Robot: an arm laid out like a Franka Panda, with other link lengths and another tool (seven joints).
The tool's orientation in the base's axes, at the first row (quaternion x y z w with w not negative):
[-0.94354 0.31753 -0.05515 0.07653]
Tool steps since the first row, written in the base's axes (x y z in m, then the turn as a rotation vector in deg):
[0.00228 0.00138 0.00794 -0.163 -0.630 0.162]
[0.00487 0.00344 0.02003 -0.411 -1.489 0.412]
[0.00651 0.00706 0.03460 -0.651 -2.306 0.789]
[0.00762 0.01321 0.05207 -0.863 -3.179 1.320]
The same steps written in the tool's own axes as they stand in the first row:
[0.00141 -0.00386 -0.00730 0.263 0.563 -0.253]
[0.00288 -0.00918 -0.01855 0.602 1.340 -0.630]
[0.00279 -0.01561 -0.03222 0.929 2.057 -1.127]
[0.00090 -0.02424 -0.04853 1.321 2.774 -1.776]

